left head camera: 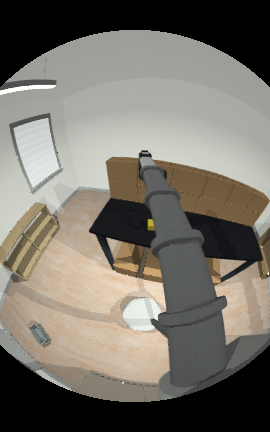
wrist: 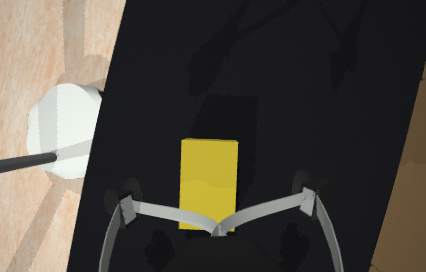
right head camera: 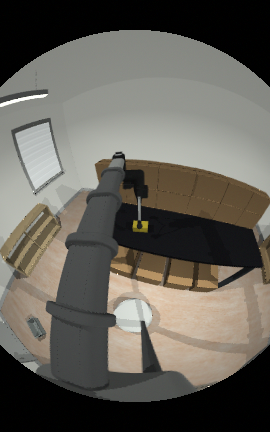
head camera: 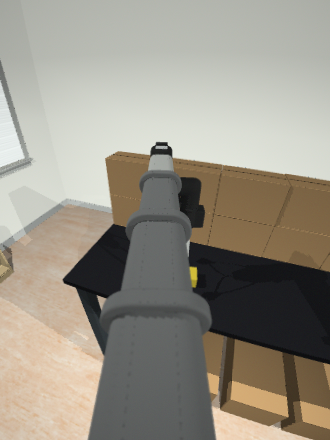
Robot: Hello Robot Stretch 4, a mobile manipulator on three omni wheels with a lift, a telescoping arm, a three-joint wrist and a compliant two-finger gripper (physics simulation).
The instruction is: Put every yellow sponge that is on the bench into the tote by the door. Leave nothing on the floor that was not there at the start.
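A yellow sponge (head camera: 193, 276) (left head camera: 151, 224) (right head camera: 136, 228) (wrist: 207, 167) lies on the black bench (head camera: 235, 315) (left head camera: 117, 212) (right head camera: 200, 245) (wrist: 300, 100); the arm hides part of it in the head view. My gripper (right head camera: 140, 223) (wrist: 217, 189) is open and points down over the sponge. In the wrist view its fingertips stand apart, one on either side of the sponge's lower half, with gaps between. Their exact height is unclear. A small grey tote (left head camera: 40, 333) (right head camera: 36, 327) stands on the floor at the lower left, with its inside too small to read.
Brown boxes (head camera: 250, 195) (left head camera: 190, 185) (right head camera: 175, 182) form a wall behind the bench, and more boxes (head camera: 255, 402) (right head camera: 180, 275) sit beneath it. A wooden shelf (left head camera: 22, 224) (right head camera: 24, 223) stands at the left. A white round base (left head camera: 141, 315) (right head camera: 133, 316) (wrist: 75, 117) is before the bench.
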